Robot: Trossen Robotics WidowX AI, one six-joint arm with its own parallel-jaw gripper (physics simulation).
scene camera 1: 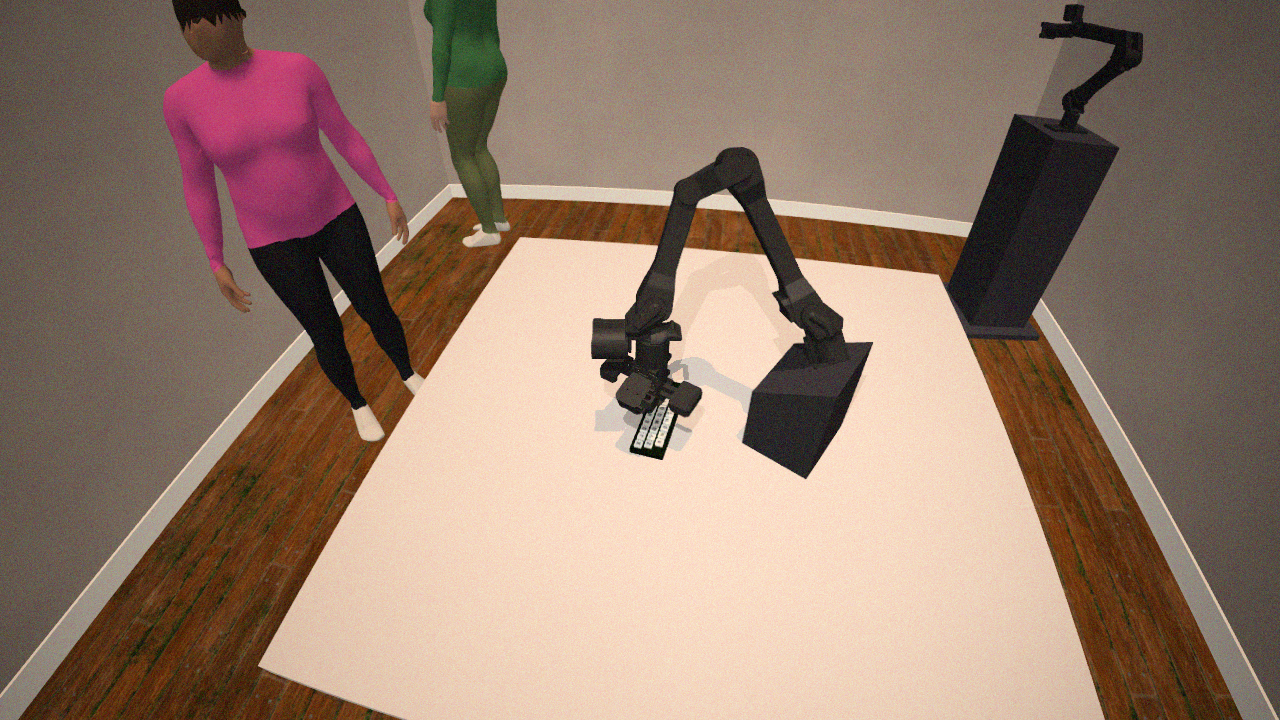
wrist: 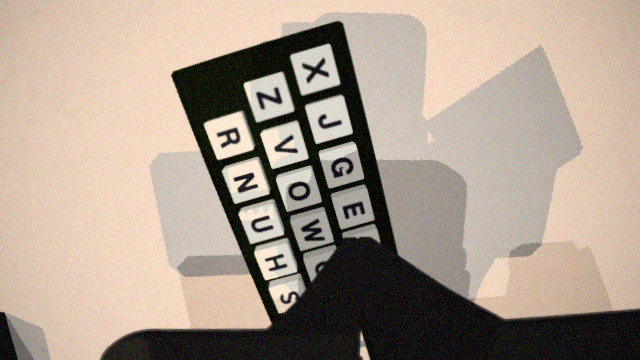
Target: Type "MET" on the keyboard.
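A black keyboard with white letter keys in three rows lies on the pale mat. In the wrist view the E key is uncovered, just above the fingertips. The G key, the O key and the W key also show. The M and T keys do not show in the wrist view; the lower part of the keyboard is hidden by the gripper. My gripper is shut and empty, with its tips over the right-hand row, overlapping the key below E. Whether the tips touch a key I cannot tell.
The pale mat surrounds the keyboard. The arm's dark base block stands to the right in the scene view. A person in pink and one in green stand at the left and back. A dark pedestal carries another arm at the right.
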